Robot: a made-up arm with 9 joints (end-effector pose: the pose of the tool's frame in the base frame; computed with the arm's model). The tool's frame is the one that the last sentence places. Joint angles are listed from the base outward.
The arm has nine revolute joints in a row. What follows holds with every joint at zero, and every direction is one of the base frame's.
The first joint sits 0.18 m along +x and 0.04 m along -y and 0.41 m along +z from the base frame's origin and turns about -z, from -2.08 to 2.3 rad.
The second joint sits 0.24 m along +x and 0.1 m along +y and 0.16 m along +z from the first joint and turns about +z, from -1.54 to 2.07 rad.
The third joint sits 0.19 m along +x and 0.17 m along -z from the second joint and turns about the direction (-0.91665, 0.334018, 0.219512), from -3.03 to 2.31 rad.
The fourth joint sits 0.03 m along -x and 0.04 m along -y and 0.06 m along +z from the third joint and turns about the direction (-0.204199, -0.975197, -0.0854), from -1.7 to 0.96 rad.
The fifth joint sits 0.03 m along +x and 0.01 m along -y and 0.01 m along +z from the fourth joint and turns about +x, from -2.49 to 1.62 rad.
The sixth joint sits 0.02 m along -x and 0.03 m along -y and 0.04 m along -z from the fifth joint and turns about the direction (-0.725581, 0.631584, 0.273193), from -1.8 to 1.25 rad.
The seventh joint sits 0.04 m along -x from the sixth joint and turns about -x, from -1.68 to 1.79 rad.
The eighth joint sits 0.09 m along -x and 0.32 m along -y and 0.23 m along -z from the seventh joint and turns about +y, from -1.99 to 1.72 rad.
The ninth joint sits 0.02 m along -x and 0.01 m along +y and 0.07 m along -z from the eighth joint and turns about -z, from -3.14 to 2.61 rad.
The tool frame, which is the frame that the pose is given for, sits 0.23 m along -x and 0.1 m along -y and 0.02 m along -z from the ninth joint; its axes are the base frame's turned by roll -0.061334, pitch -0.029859 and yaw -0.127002 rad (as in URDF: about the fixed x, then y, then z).
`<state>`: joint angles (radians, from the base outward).
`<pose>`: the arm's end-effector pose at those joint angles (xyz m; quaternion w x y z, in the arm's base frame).
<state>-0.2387 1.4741 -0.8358 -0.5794 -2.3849 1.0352 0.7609 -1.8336 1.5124</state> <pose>0.4182 0.3768 0.7603 0.1771 -0.0754 -0.5501 0.8126</pose>
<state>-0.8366 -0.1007 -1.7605 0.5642 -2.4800 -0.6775 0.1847 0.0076 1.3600</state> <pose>0.1190 0.0250 0.0214 0.5181 -0.1469 -0.3097 -0.7836</pose>
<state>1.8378 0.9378 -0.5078 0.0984 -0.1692 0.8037 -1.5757 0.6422 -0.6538</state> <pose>0.0035 -0.0991 -0.0726 0.7437 0.6568 -0.1189 -0.0361</pose>
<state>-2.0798 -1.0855 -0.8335 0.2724 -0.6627 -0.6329 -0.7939 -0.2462 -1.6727</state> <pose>0.4057 0.5177 -0.0594 0.3232 0.3335 -0.7011 0.5411</pose>
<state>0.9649 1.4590 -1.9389 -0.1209 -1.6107 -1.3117 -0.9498 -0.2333 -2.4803</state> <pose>0.9756 0.0308 0.2841 0.1980 -0.1602 -0.9395 0.2290</pose>
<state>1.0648 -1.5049 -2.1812 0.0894 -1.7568 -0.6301 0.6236 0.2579 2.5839</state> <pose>0.2674 -0.2069 -0.0861 0.9904 -0.1257 -0.0182 -0.0542</pose>
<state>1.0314 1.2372 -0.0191 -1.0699 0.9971 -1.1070 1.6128 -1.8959 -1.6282</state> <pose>0.2265 -0.6169 0.6217 0.7233 -0.3969 -0.1297 0.5500</pose>
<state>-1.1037 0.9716 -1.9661 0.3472 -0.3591 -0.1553 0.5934 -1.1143 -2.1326</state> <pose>0.2551 0.2524 -0.1343 0.3255 0.1234 -0.5771 0.7387</pose>
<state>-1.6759 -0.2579 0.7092 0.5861 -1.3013 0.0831 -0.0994 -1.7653 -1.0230</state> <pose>0.1359 0.2142 1.1360 0.5233 0.3359 0.6642 -0.4150</pose>
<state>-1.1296 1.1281 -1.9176 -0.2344 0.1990 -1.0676 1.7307 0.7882 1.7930</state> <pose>-0.1061 0.0421 0.3138 0.6509 -0.6431 0.4028 -0.0204</pose>
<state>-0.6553 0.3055 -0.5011 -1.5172 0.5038 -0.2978 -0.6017 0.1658 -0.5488</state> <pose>-0.0760 -0.1525 0.6184 0.4561 0.5428 0.6976 0.1035</pose>
